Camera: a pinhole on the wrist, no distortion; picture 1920 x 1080 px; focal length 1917.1 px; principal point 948.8 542.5 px. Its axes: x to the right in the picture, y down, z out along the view. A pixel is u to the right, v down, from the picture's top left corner.
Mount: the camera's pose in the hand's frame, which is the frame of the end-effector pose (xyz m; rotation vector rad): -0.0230 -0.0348 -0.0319 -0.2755 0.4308 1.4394
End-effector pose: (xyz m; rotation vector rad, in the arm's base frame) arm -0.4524 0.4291 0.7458 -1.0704 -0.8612 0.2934
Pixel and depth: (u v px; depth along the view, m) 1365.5 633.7 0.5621
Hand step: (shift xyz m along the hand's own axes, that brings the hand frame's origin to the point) 0.0266 0.3217 0.4176
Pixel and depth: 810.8 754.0 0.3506
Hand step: -0.0214 0.0996 0.2952
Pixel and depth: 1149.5 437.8 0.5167
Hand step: 0.0705 0.2346 0.4033
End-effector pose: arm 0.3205 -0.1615 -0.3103 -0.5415 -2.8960 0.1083
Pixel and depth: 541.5 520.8 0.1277
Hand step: -0.0084 -0.0037 0.0941
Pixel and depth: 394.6 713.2 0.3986
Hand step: -0.0192 0.0397 0.3778
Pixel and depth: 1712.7 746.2 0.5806
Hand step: 0.0023 0.4313 0.3882
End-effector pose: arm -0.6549 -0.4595 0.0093 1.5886 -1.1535 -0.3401
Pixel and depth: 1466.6 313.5 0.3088
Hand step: 0.0565 0.1694 0.2040
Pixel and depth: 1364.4 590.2 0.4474
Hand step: 0.0265 0.2475 0.3253
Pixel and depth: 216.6 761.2 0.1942
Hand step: -0.0273 -0.0140 0.1761
